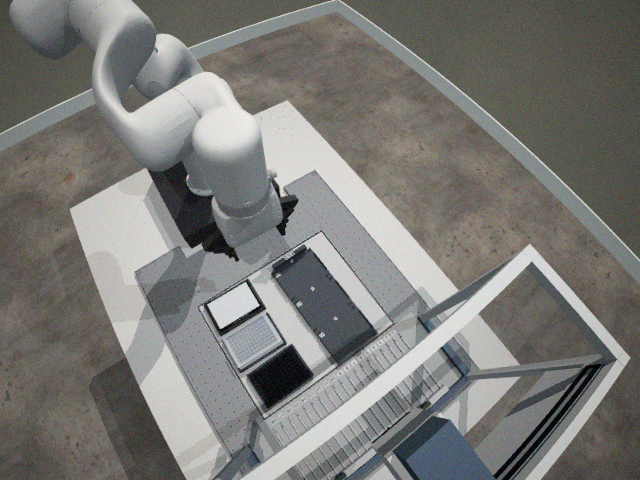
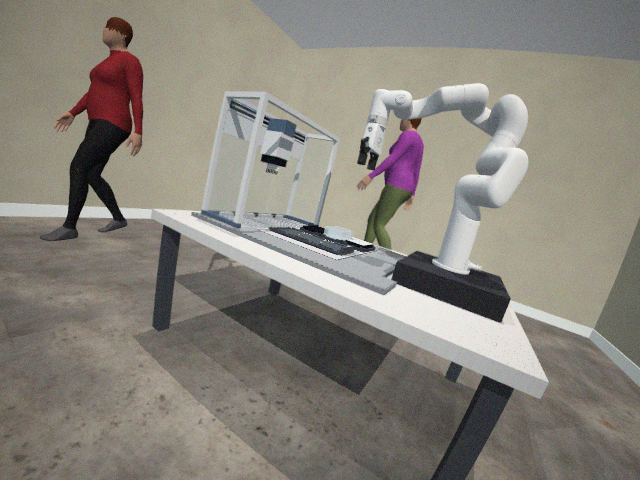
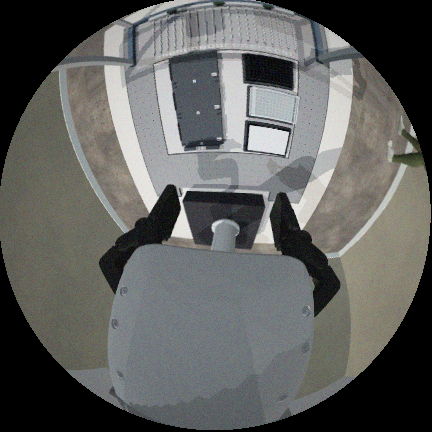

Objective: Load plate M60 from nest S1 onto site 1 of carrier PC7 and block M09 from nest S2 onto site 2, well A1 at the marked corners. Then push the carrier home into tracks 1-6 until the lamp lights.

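Seen in the pictures: gripper, between the fingertips: (image 1: 257, 242) (image 2: 366, 167) (image 3: 225, 199); arm's base, origin of its link: (image 2: 450, 267) (image 3: 225, 227).
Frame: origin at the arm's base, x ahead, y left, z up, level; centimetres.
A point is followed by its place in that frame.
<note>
My gripper (image 1: 259, 245) {x 39.2, y -5.9, z 26.6 cm} (image 2: 366, 164) {x 39.2, y -5.9, z 26.6 cm} (image 3: 225, 199) {x 39.2, y -5.9, z 26.6 cm} is open and empty, high above the table on the robot-base side of the nests and carrier. The dark grey carrier (image 1: 323, 304) {x 51.5, y 2.0, z -4.9 cm} (image 2: 310, 239) {x 50.2, y 4.3, z -5.0 cm} (image 3: 197, 97) {x 50.9, y 1.8, z -5.0 cm} lies flat outside the tracks, with small white marks and bare sites. Beside it three nests stand in a row. The nearest to the robot base holds a white-topped piece (image 1: 235, 304) {x 36.4, y -16.1, z -3.4 cm} (image 3: 268, 139) {x 36.3, y -16.8, z -3.4 cm}, the middle one a clear, pale welled plate (image 1: 253, 341) {x 47.6, y -18.3, z -1.3 cm} (image 2: 338, 232) {x 45.3, y -11.8, z -1.6 cm} (image 3: 273, 105) {x 46.7, y -18.3, z -2.6 cm}, the farthest a black piece (image 1: 280, 376) {x 58.3, y -18.7, z -3.5 cm} (image 3: 270, 71) {x 57.1, y -18.7, z -3.5 cm}. The nest and labware labels cannot be read.
The slotted track deck (image 1: 330, 390) {x 69.2, y -11.6, z -6.0 cm} (image 3: 225, 32) {x 72.8, y -9.5, z -6.0 cm} lies beyond the carrier, under a white-framed enclosure (image 1: 392, 365) {x 68.8, y -6.6, z 41.7 cm} (image 2: 252, 160) {x 71.9, y 19.9, z 18.4 cm} with a blue-topped head (image 1: 444, 449) {x 80.3, y -8.7, z 40.0 cm} (image 2: 281, 125) {x 81.0, y -5.9, z 37.2 cm}. The arm's black base block (image 2: 449, 289) {x -0.1, y 17.5, z -3.4 cm} is at the opposite table end. Two people (image 2: 113, 82) (image 2: 405, 160) stand beyond the table.
</note>
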